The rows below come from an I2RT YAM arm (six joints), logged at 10 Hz.
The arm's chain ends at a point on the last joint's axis. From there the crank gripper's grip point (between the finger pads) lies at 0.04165 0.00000 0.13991 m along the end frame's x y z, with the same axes.
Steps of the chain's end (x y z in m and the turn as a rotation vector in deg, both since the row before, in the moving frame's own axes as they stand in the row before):
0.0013 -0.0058 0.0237 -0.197 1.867 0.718
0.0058 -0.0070 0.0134 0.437 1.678 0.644
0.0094 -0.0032 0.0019 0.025 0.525 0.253
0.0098 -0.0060 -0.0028 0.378 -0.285 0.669
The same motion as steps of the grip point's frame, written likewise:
0.0058 -0.0048 0.0223 -0.197 1.867 0.718
0.0099 -0.0076 0.0121 0.437 1.678 0.644
0.0107 -0.0031 0.0015 0.025 0.525 0.253
0.0091 -0.0064 -0.0026 0.378 -0.285 0.669

